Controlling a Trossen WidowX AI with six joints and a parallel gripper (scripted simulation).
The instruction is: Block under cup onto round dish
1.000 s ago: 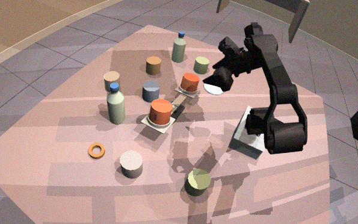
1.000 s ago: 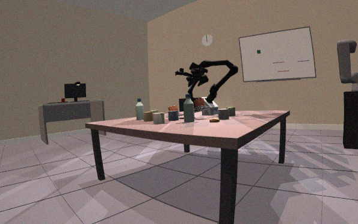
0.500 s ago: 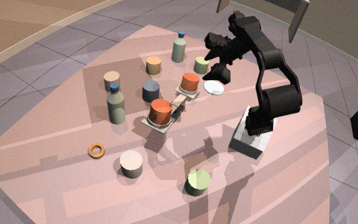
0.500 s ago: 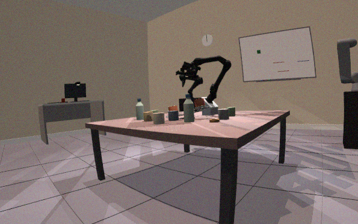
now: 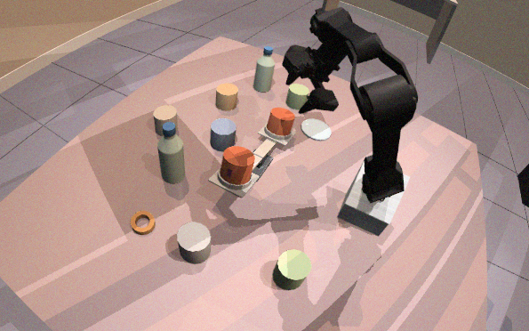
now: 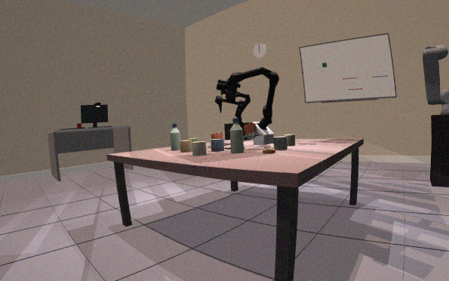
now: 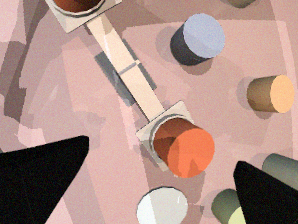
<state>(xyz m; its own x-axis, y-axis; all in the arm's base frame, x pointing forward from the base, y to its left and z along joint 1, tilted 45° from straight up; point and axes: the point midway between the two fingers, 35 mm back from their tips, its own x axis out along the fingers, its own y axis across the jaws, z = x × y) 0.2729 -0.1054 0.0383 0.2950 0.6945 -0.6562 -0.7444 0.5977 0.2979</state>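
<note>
Right now the pale green block is 40 mm ahead of my gripper tip, 60 mm to the right of it and 160 mm below it. From my gripper tip the other things lie so: white round dish 40 mm behind, 180 mm to the right, 200 mm below; then blue cup 150 mm ahead, 40 mm to the left, 170 mm below; then small balance 40 mm ahead, 70 mm to the left, 180 mm below.
</note>
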